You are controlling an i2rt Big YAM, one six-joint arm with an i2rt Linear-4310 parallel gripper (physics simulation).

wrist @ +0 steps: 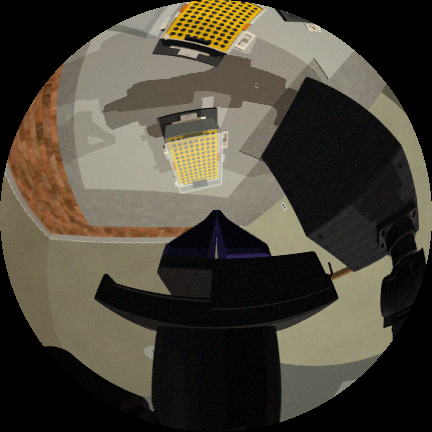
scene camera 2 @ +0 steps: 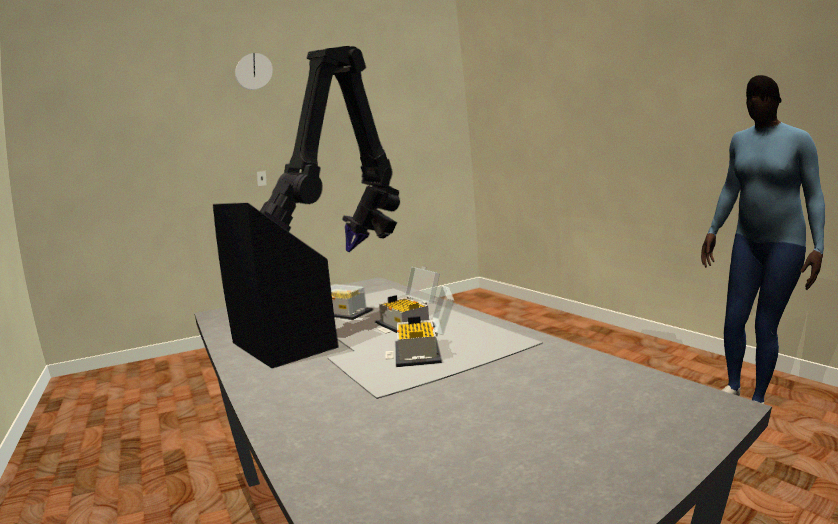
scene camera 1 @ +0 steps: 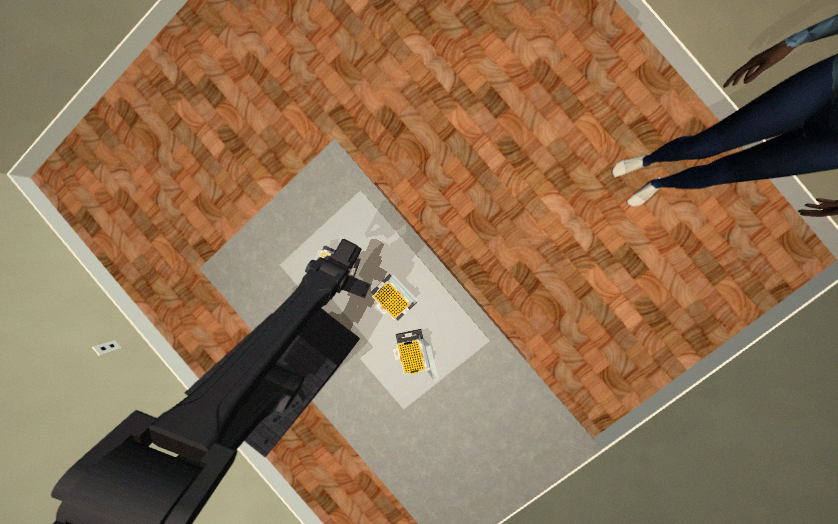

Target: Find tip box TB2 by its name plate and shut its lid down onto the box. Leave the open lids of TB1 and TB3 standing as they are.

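Frame: origin at the arm's base, x ahead, y left, z up, level; millimetres.
Seen in the pictures: gripper, fingertip midpoint: [wrist: 215, 215] [scene camera 2: 347, 251]; arm's base at its link origin: [wrist: 396, 224] [scene camera 2: 269, 226].
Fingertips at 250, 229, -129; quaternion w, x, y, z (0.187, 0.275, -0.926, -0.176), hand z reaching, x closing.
Pixels of each thing's top centre, then the offset from my fingertips to it, as dx, dy, dz. Level surfaces: height alone.
- far tip box at its top centre: [wrist: 204, 165] [scene camera 2: 338, 289] [scene camera 1: 328, 269] -36, +29, -119
- middle box at its top centre: [scene camera 2: 399, 303] [scene camera 1: 388, 302] +84, -193, -131
- pale mat at its surface level: dz -197
- grey table at its surface level: dz -200
The far tip box [scene camera 1: 323, 253] [scene camera 2: 347, 301] [wrist: 197, 160] has its clear lid lying down over the yellow tips; its side plate [wrist: 225, 139] is too small to read in the wrist view. The arm partly covers it in scene camera 1. The middle box [scene camera 1: 391, 300] [scene camera 2: 403, 316] [wrist: 212, 25] has its clear lid [scene camera 1: 404, 289] [scene camera 2: 422, 281] standing open. The near box [scene camera 1: 410, 356] [scene camera 2: 417, 350] also has its lid [scene camera 1: 430, 363] [scene camera 2: 443, 313] open. My gripper [scene camera 2: 349, 248] [wrist: 215, 215] is shut and empty, raised well above the far box, apart from it.
The boxes stand on a pale mat [scene camera 1: 457, 333] [scene camera 2: 494, 341] on the grey table [scene camera 1: 469, 432] [scene camera 2: 494, 444]. The black arm stand [scene camera 1: 330, 342] [scene camera 2: 271, 290] [wrist: 335, 160] is beside the mat. A person [scene camera 1: 741, 132] [scene camera 2: 772, 191] stands beyond the table.
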